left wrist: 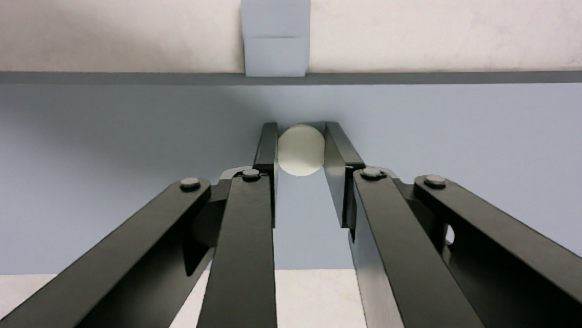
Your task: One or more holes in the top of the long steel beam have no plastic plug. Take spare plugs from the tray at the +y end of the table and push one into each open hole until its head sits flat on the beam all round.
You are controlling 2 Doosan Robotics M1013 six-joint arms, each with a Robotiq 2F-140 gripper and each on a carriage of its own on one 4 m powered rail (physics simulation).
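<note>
A cream-white round plug [301, 150] is between the fingertips of my left gripper [301, 145], which is shut on it. The plug's round head faces the camera, and its underside is hidden. The long blue-grey steel beam [450, 165] runs across the view from left to right behind the fingers. The plug covers a part of the beam's top, and no open hole shows around it. Whether the head touches the beam cannot be told. The spare plug tray and my right gripper do not show in the left wrist view.
A blue-grey bracket [277, 55] stands against the beam's far edge at the top middle of the view. A darker grey strip [425, 77] runs along that edge. A pale, cream surface [125, 35] shows beyond the beam and also on its near side.
</note>
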